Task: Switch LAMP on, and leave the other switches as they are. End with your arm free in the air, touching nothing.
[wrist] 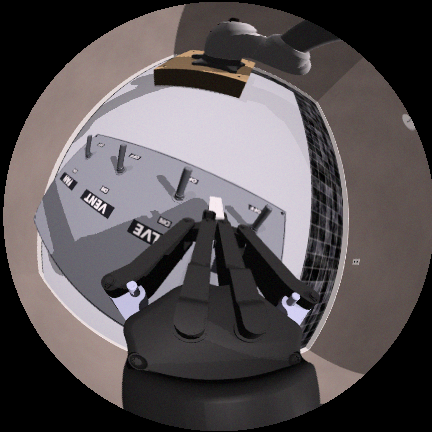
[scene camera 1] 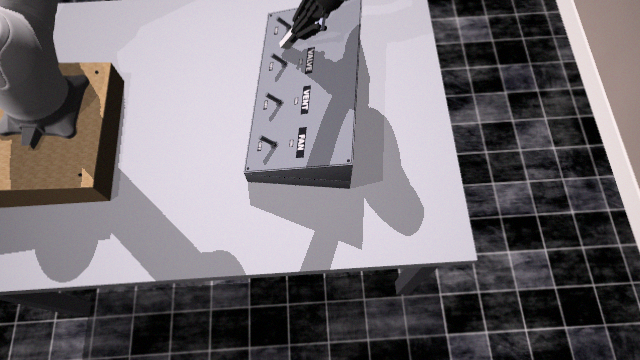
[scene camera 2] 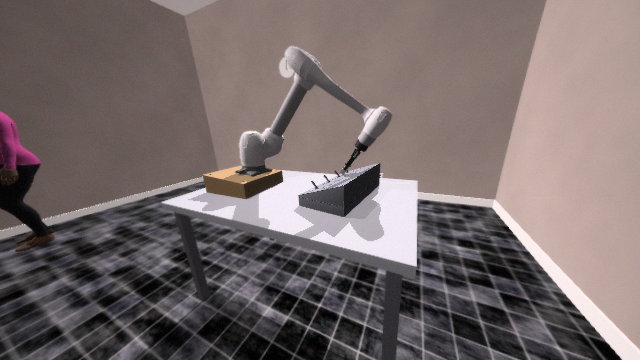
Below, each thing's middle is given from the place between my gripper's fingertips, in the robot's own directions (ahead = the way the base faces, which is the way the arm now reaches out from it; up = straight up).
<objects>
The grey sloped switch panel (scene camera 1: 313, 126) is 12 cm to the right of my hand, 7 cm ahead of it and 2 cm below it.
</objects>
